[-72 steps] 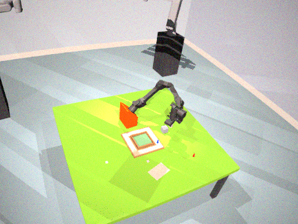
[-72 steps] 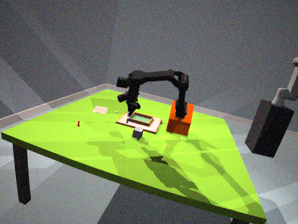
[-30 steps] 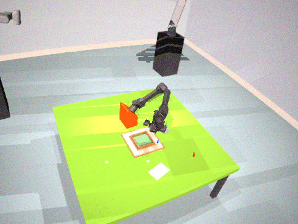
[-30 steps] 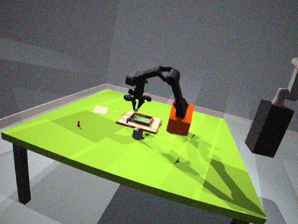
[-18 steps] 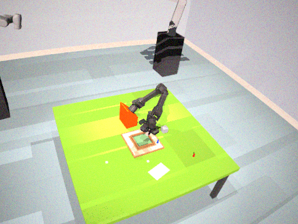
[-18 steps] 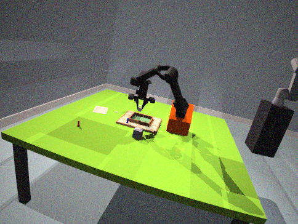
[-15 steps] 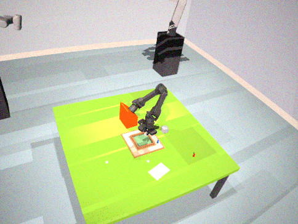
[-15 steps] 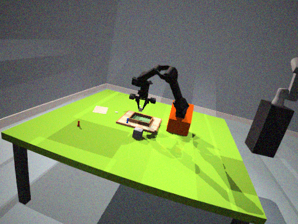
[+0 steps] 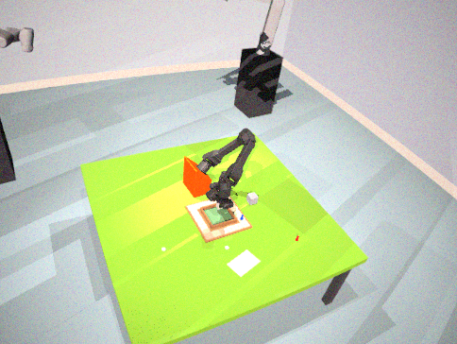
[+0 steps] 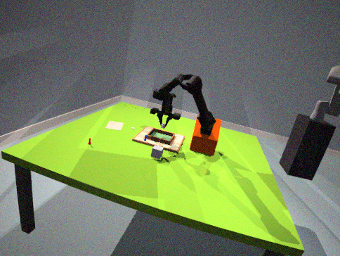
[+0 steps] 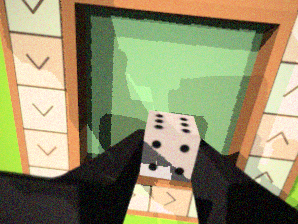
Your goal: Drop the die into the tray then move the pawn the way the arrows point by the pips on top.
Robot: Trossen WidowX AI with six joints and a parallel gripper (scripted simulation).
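My gripper tip is now 11 cm to the right of the blue pawn, 8 cm short of it and 6 cm above it. Also, from my gripper tip: green dice tray 8 cm below; then grey cube 25 cm to the left, 6 cm below, 3 cm behind; then white die right at my gripper tip.
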